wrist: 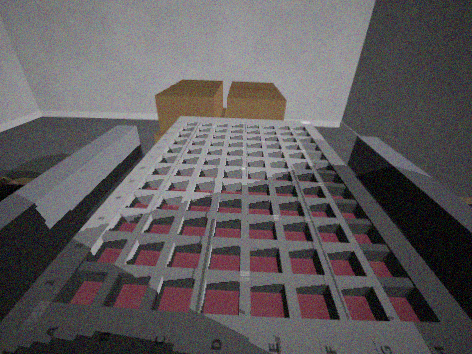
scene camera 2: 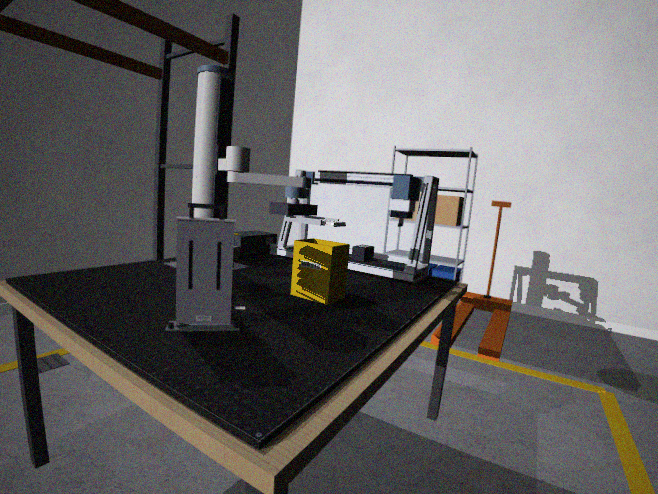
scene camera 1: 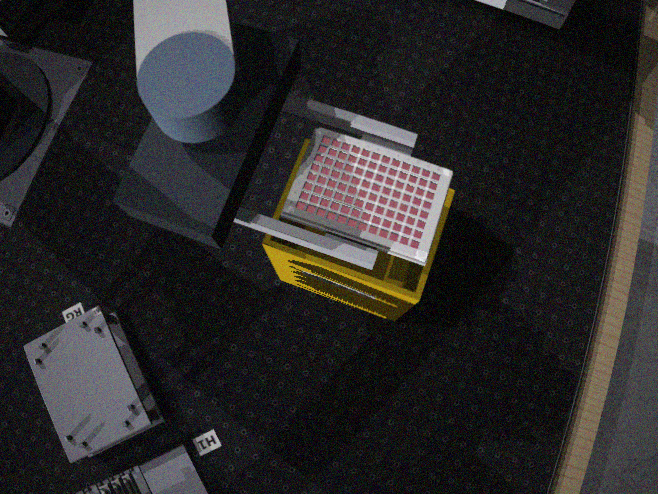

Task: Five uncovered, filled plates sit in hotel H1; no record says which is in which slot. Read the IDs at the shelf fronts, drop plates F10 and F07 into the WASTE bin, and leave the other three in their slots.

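Frame: origin at the arm's base, x back, y left, z down, level; metres.
Where they show: gripper, fingertip midpoint: (wrist: 244, 150) (scene camera 2: 330, 222) (scene camera 1: 395, 200).
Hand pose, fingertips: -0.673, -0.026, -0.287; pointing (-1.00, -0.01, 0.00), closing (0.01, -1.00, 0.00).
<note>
Each offset is from my fingertips to the top centre of the thing, as dx, dy, dz. "pt": to the spot under its first point.
My gripper (scene camera 1: 395, 201) (scene camera 2: 334, 223) (wrist: 244, 150) is shut on a white, uncovered plate @(+0.023, +0.000, -0.004) (scene camera 1: 372, 187) (wrist: 245, 245) with red-filled wells, one finger along each long side. The plate is level and hangs over the open top of the yellow waste bin @(+0.026, +0.001, +0.074) (scene camera 1: 279, 263) (scene camera 2: 335, 268), with a gap above the rim in scene camera 2. It covers most of the bin's opening in scene camera 1, so the bin's inside is mostly hidden. No ID is legible on the plate. At the bottom left of scene camera 1, part of hotel H1 @(pt +0.155, -0.342, +0.266) (scene camera 1: 172, 470) shows beside its H1 label @(pt +0.125, -0.291, +0.274) (scene camera 1: 207, 442); its shelf fronts cannot be read.
A grey stand (scene camera 1: 87, 385) with small pegs and an RG label @(pt +0.369, -0.199, +0.274) (scene camera 1: 73, 312) is left of the bin. A grey device (scene camera 1: 542, 11) is at the top right. A gantry frame (scene camera 2: 425, 228) and a dark block @(pt +0.113, +0.542, +0.177) (scene camera 2: 363, 252) stand behind the bin. The wooden table edge (scene camera 1: 603, 329) runs along the right.
</note>
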